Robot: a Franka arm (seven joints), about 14 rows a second.
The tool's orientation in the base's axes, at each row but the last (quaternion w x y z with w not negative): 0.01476 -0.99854 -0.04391 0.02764; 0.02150 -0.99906 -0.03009 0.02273; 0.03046 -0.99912 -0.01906 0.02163; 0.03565 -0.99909 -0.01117 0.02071; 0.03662 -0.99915 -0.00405 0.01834; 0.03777 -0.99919 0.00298 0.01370; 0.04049 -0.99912 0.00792 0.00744; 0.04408 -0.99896 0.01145 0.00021; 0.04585 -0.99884 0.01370 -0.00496
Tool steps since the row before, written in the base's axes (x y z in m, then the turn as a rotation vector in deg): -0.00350 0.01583 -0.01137 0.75 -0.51 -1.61; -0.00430 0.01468 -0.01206 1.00 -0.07 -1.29; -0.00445 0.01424 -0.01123 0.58 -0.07 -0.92; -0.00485 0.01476 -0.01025 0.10 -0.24 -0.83; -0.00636 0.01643 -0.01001 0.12 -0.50 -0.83; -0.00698 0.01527 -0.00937 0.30 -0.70 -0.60; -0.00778 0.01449 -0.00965 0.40 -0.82 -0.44; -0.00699 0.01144 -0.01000 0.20 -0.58 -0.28; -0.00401 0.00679 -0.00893 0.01 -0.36 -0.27
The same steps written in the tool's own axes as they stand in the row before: -0.00147 -0.01570 0.01197 0.79 0.62 1.55; -0.00286 -0.01436 0.01285 1.05 0.19 1.24; -0.00341 -0.01367 0.01225 0.61 0.15 0.89; -0.00408 -0.01408 0.01146 0.13 0.30 0.81; -0.00584 -0.01569 0.01141 0.15 0.56 0.79; -0.00679 -0.01447 0.01068 0.32 0.74 0.54; -0.00785 -0.01353 0.01090 0.42 0.85 0.37; -0.00724 -0.01035 0.01096 0.21 0.60 0.23; -0.00427 -0.00583 0.00947 0.02 0.38 0.24
